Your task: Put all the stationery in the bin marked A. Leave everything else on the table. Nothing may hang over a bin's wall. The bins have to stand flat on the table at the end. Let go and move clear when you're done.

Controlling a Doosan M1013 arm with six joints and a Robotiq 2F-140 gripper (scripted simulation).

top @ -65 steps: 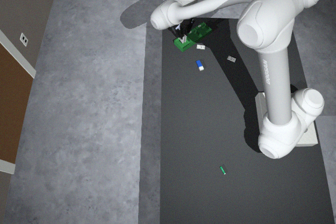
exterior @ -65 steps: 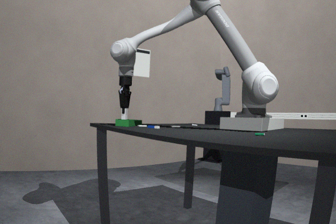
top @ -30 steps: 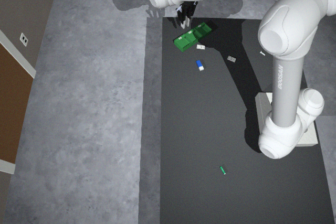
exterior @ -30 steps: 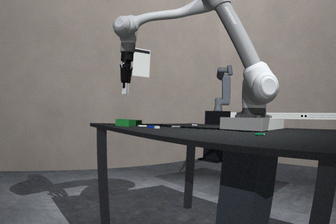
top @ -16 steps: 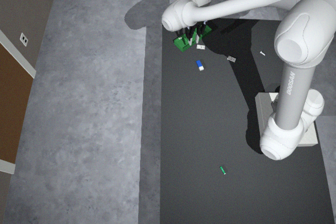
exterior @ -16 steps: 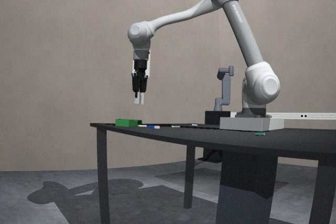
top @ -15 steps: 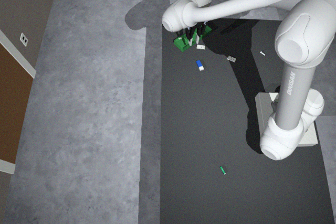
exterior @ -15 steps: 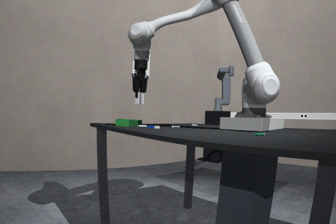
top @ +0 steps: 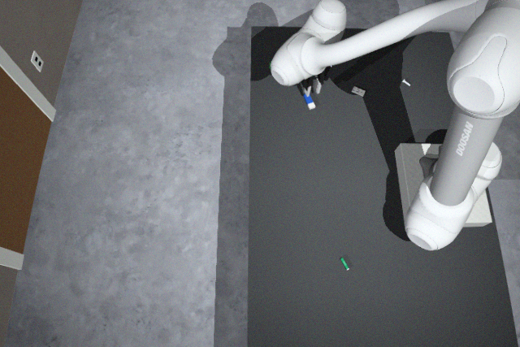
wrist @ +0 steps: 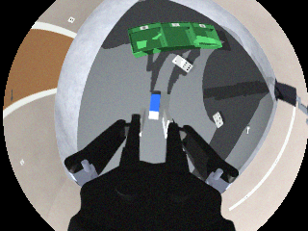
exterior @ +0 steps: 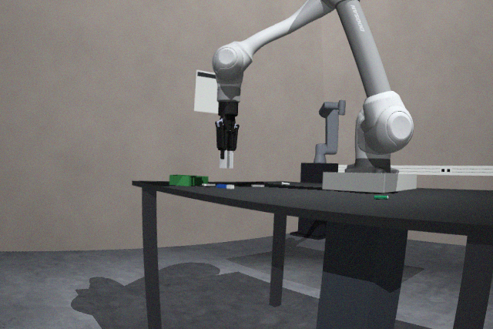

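My gripper is now 10 cm above the blue-and-white eraser. Round my hand: small white screw-like piece (41 cm behind, 10 cm to the right, 10 cm below); green marker-like stick (63 cm to the left, 10 cm below, 8 cm behind); long green bin (21 cm to the right, 9 cm below, 3 cm ahead).
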